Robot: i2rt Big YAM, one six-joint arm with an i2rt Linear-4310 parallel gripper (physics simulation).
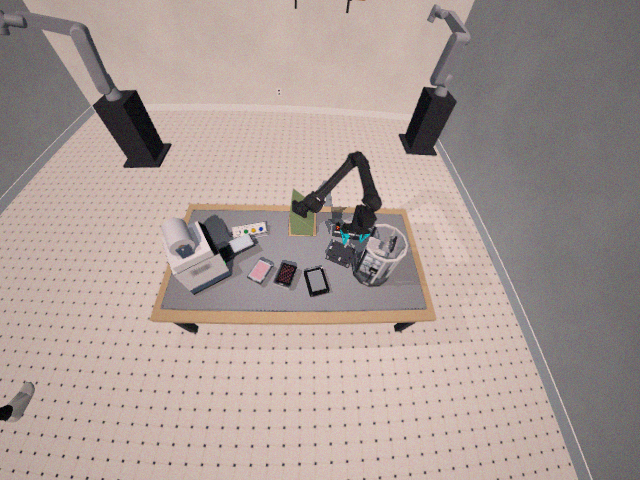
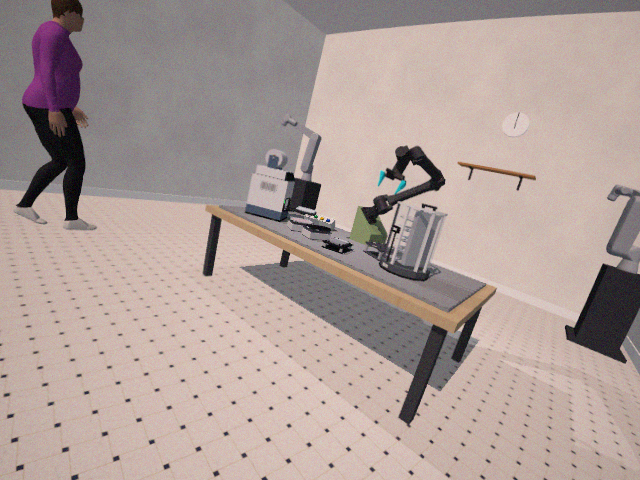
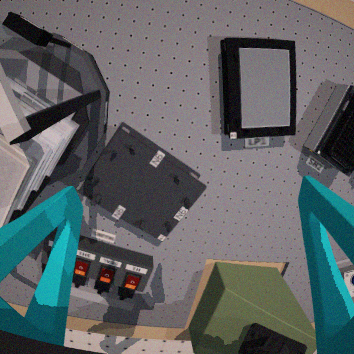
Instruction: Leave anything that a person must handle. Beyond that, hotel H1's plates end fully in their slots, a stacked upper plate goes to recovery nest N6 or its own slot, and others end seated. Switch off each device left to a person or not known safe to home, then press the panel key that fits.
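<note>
My gripper is open and empty, high above the table's back right. Dark recovery nest N6 lies below it, with no plate visible on it. The switch box behind N6 has three red rocker switches; their labels are too blurred to read surely. The clear round hotel stands upright at the right; its slot seating is unclear. LP1 holds a black-framed plate. SH2 bears a dark gridded plate. A pink-topped plate lies left of it.
The white sealer with a roll stands at the left, a pale plate on its extended tray. The key panel is behind. A green wedge stands at the back. A person is beyond the table's left side.
</note>
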